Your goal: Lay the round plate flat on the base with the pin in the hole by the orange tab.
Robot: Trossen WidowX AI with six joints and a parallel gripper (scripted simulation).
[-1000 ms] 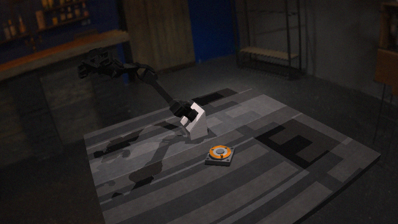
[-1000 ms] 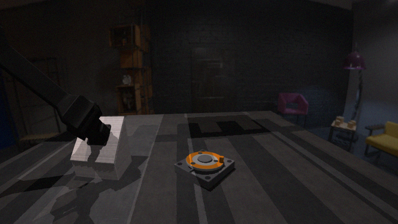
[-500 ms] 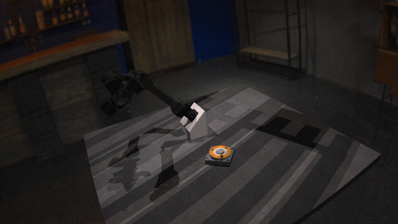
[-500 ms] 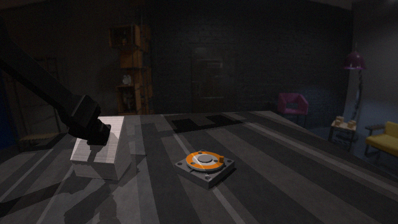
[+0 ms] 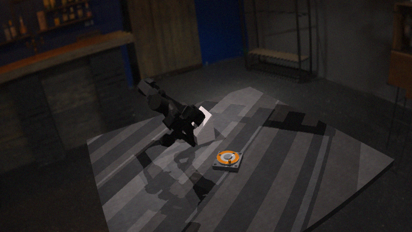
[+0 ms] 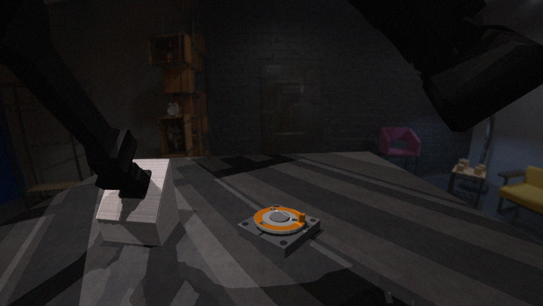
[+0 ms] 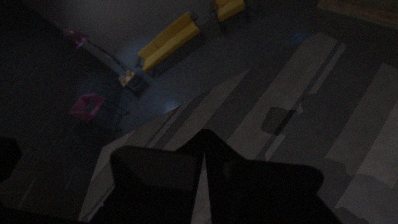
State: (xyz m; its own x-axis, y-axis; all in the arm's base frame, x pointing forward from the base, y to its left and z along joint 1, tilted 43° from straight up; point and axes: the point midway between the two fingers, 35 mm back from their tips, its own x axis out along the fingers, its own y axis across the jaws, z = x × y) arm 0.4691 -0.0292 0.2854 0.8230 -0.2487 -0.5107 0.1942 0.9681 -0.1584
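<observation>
Right now the base is 26 cm below my gripper tip, 22 cm to the left of it and 20 cm behind it.
</observation>
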